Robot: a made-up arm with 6 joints.
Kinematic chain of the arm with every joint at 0, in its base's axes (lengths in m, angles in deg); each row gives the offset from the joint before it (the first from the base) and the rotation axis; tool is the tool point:
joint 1: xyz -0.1 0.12 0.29 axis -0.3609 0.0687 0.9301
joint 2: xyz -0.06 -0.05 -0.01 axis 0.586 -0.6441 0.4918
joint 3: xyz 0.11 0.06 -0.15 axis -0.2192 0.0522 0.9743
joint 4: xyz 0 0.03 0.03 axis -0.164 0.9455 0.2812
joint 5: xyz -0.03 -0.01 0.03 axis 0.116 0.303 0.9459
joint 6: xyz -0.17 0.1 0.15 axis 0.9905 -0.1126 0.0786
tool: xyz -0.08 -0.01 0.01
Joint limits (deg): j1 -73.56..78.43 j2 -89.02..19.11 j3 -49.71..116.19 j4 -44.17..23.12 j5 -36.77..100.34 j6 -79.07..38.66
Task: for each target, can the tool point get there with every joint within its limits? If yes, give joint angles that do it. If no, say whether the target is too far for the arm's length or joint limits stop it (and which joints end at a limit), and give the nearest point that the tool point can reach.
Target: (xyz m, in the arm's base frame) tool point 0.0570 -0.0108 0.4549
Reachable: yes | joints 42.48 -26.62 96.92 -14.72 23.86 25.66
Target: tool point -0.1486 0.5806 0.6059
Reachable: no: joint limits stop it (at a limit: joint 2, joint 3) | nearest point -0.1120 0.4217 0.4474 | short by 0.227 m
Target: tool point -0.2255 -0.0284 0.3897
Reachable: yes | joints 4.38 2.68 -16.73 -5.87 77.76 5.08
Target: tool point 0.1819 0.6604 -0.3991
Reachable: no: too far | nearest point 0.0433 0.3322 -0.0642 | short by 0.489 m
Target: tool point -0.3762 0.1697 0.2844
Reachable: yes | joints -46.65 -19.52 21.48 -36.64 56.23 1.05
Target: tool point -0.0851 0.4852 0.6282
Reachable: no: joint limits stop it (at a limit: joint 2, joint 3) | nearest point -0.0718 0.3806 0.4896 | short by 0.174 m
